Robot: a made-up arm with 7 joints. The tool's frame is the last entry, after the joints. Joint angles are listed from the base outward.
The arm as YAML. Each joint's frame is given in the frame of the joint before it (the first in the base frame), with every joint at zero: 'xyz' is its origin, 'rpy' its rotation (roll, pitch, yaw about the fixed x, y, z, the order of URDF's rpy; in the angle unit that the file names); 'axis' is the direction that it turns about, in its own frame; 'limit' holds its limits. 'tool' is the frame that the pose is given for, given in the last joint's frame.
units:
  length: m
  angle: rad
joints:
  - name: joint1
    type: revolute
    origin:
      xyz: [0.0, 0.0, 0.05]
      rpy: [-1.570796, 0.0, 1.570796]
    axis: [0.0, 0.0, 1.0]
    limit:
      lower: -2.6
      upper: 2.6
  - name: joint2
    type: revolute
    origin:
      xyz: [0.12, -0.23, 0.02]
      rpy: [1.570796, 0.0, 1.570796]
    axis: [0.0, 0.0, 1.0]
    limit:
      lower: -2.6
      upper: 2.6
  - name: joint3
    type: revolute
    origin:
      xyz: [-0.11, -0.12, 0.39]
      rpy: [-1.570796, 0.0, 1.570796]
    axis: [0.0, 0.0, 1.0]
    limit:
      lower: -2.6
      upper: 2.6
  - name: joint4
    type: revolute
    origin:
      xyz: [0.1, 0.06, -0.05]
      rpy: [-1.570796, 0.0, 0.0]
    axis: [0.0, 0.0, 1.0]
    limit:
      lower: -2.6
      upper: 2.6
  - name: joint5
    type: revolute
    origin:
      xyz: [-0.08, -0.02, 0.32]
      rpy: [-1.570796, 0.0, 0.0]
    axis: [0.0, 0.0, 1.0]
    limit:
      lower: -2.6
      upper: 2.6
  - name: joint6
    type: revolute
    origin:
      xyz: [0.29, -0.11, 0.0]
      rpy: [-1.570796, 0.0, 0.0]
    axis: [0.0, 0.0, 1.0]
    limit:
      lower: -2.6
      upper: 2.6
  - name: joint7
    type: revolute
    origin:
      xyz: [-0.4, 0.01, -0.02]
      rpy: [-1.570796, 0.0, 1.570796]
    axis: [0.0, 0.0, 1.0]
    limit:
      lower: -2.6
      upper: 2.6
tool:
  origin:
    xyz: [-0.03, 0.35, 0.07]
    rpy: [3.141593, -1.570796, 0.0]
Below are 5 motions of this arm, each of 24 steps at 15 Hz.
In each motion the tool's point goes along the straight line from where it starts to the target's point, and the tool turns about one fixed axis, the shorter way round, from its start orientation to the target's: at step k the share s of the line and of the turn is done. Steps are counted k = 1, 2, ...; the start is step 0. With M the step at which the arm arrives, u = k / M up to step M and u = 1 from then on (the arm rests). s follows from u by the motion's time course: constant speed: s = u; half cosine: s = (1 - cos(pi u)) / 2; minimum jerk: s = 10 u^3 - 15 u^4 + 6 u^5.
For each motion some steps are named. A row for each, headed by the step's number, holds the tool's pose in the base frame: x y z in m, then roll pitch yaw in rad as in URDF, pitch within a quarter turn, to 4 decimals.
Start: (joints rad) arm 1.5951 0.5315 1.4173 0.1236 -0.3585 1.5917 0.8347
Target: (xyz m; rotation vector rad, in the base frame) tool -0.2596 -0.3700 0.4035 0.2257 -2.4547 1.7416
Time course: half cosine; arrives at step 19
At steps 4, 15, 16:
4: 0.4981 -0.5904 0.0996 -2.4532 0.0264 -2.1752
15: -0.1703 -0.3960 0.3677 -1.9838 -0.1895 -2.9774
16: -0.2086 -0.3848 0.3830 -1.9531 -0.1894 -3.0259

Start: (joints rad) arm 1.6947 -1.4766 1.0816 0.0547 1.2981 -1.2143 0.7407
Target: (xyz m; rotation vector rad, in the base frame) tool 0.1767 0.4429 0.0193 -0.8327 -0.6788 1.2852
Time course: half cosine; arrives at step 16
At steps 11, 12, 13, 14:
11: 0.0498 0.5077 0.0251 -0.9645 0.0103 1.6930
12: 0.0930 0.4856 0.0231 -0.9741 0.0139 1.5935
13: 0.1286 0.4675 0.0215 -0.9821 0.0161 1.5119
14: 0.1550 0.4540 0.0203 -0.9882 0.0173 1.4512

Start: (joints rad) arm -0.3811 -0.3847 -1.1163 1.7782 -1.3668 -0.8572 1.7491
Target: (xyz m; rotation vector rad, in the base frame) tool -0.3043 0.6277 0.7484 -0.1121 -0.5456 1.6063
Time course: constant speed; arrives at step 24
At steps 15, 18, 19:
15: -0.2676 0.5908 0.7135 -0.4266 -0.3217 1.5582
18: -0.2798 0.6031 0.7251 -0.4304 -0.2981 1.6056
19: -0.2839 0.6072 0.7290 -0.4314 -0.2902 1.6213

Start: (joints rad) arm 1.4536 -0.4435 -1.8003 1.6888 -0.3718 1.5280 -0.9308
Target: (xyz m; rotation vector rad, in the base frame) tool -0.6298 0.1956 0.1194 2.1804 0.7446 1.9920
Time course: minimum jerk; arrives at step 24
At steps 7, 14, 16, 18, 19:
7: -0.7278 0.2726 -0.2281 0.7012 -1.3408 3.0582
14: -0.6699 0.2271 -0.0227 1.6569 -1.2851 1.9072
16: -0.6541 0.2147 0.0334 1.7939 -1.2344 1.7163
18: -0.6418 0.2050 0.0770 1.8686 -1.1905 1.5994
19: -0.6373 0.2015 0.0930 1.8906 -1.1738 1.5619

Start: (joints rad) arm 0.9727 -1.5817 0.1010 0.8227 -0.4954 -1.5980 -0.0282
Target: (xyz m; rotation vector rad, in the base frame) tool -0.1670 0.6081 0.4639 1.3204 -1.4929 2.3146
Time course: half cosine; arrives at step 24
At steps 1, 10, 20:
1: -0.4473 -0.2462 0.4486 -1.4428 0.3526 -2.3451
10: -0.3442 0.0681 0.4542 -1.4509 -0.0624 -2.4320
20: -0.1859 0.5506 0.4629 -1.3804 -0.6961 -2.5937

